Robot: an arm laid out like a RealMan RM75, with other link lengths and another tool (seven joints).
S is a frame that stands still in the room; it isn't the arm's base.
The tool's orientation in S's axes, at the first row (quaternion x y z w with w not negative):
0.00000 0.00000 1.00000 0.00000
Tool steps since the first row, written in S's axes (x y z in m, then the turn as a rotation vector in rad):
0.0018 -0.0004 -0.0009 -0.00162 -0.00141 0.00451
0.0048 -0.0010 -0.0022 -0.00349 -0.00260 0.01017
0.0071 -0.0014 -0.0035 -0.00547 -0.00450 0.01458
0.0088 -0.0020 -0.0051 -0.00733 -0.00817 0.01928
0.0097 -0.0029 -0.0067 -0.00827 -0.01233 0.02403
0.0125 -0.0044 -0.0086 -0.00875 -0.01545 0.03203
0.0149 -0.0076 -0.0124 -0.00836 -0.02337 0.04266
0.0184 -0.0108 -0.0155 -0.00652 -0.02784 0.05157
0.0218 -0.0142 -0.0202 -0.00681 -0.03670 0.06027
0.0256 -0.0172 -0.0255 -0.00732 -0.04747 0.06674
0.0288 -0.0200 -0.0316 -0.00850 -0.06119 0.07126
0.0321 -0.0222 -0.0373 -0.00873 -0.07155 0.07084
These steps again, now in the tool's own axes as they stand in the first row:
-0.0018 0.0004 -0.0009 0.00162 0.00141 0.00451
-0.0048 0.0010 -0.0022 0.00349 0.00260 0.01017
-0.0071 0.0014 -0.0035 0.00547 0.00450 0.01458
-0.0088 0.0020 -0.0051 0.00733 0.00817 0.01928
-0.0097 0.0029 -0.0067 0.00827 0.01233 0.02403
-0.0125 0.0044 -0.0086 0.00875 0.01545 0.03203
-0.0149 0.0076 -0.0124 0.00836 0.02337 0.04266
-0.0184 0.0108 -0.0155 0.00652 0.02784 0.05157
-0.0218 0.0142 -0.0202 0.00681 0.03670 0.06027
-0.0256 0.0172 -0.0255 0.00732 0.04747 0.06674
-0.0288 0.0200 -0.0316 0.00850 0.06119 0.07126
-0.0321 0.0222 -0.0373 0.00873 0.07155 0.07084

